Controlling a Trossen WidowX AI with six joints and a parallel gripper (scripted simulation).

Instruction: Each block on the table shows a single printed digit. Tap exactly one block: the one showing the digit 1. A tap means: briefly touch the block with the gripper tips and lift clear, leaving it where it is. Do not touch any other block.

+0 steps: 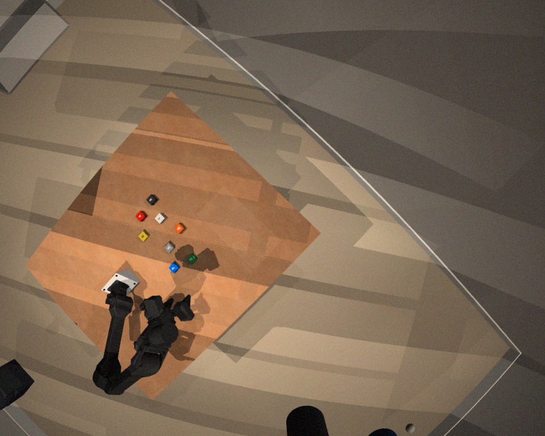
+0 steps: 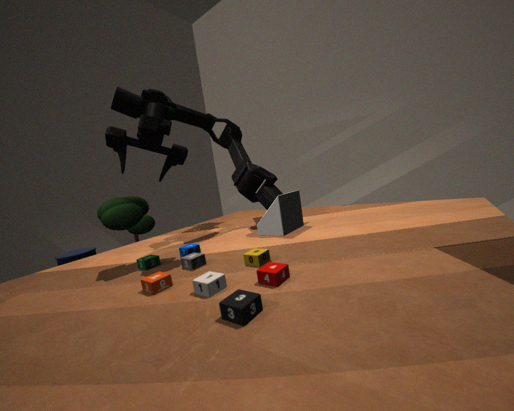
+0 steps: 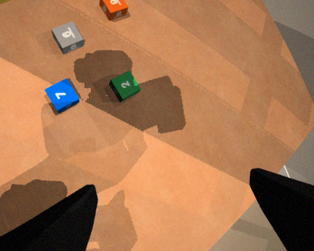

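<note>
My gripper tip is 8 cm short of the white block, 30 cm to the right of it and 18 cm above it. Round my gripper tip: grey 6 block (2 cm ahead, 19 cm to the left, 18 cm below); blue 7 block (2 cm behind, 11 cm to the left, 18 cm below); green 2 block (6 cm ahead, 9 cm to the left, 18 cm below).
</note>
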